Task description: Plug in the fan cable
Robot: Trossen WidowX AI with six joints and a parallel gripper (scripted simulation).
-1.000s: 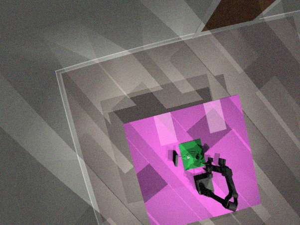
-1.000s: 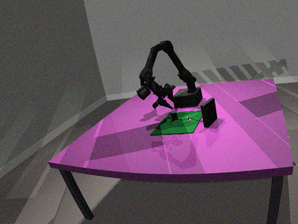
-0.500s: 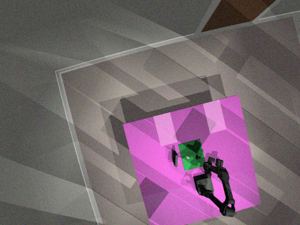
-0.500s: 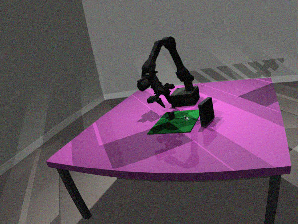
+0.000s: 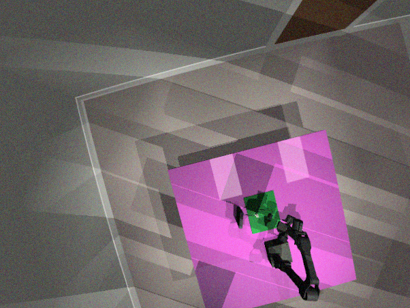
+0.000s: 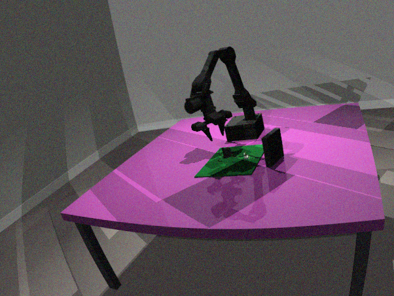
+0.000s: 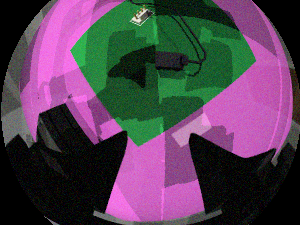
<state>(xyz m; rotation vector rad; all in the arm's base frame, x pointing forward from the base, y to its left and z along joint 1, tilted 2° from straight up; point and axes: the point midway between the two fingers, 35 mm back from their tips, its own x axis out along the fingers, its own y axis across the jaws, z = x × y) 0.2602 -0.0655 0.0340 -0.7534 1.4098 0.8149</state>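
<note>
Now: the dark plug 5 cm ahead of my gripper tip, 6 cm to the left of it and 5 cm below it. Round my gripper tip: black fan 8 cm ahead, 29 cm to the left, 2 cm below; then green board 7 cm ahead, 10 cm to the left, 9 cm below; then fan header 6 cm ahead, 15 cm to the left, 7 cm below.
</note>
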